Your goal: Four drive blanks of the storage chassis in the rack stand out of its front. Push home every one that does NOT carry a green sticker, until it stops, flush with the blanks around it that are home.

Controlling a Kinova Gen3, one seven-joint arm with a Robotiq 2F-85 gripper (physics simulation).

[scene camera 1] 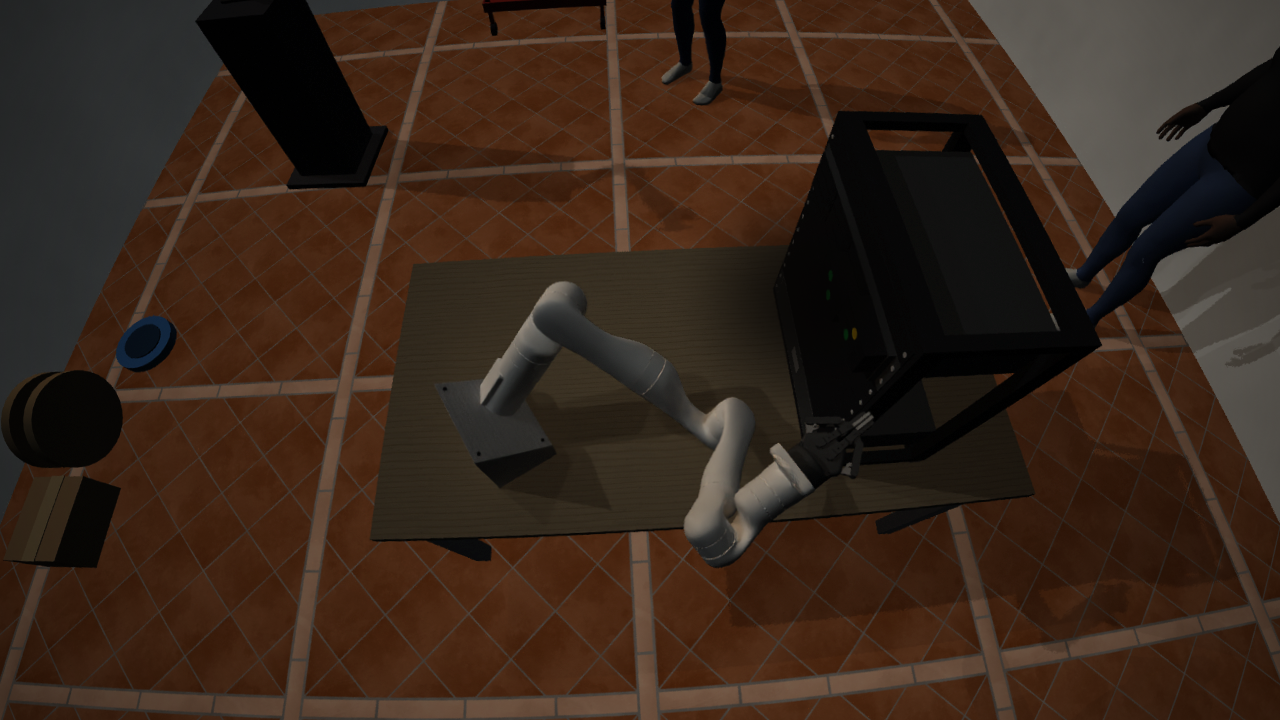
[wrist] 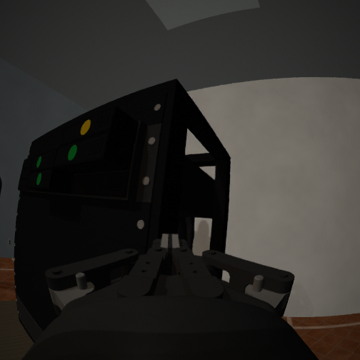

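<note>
The rack stands on the table, with the storage chassis in its front. In the wrist view, a blank with a yellow sticker and the green-stickered blank below it stand out, their dark end faces showing. Below them a plain blank sits further back. Two more green-stickered blanks are at the left; how far they stand out is hard to tell. My gripper is shut and empty, beside the rack's front corner post, below and to the right of the blanks.
The rack's perforated front post is close to the fingers; its open side frame lies behind. The wooden table carries the arm's base plate. Two people stand beyond the table, and a dark cabinet stands at the back left.
</note>
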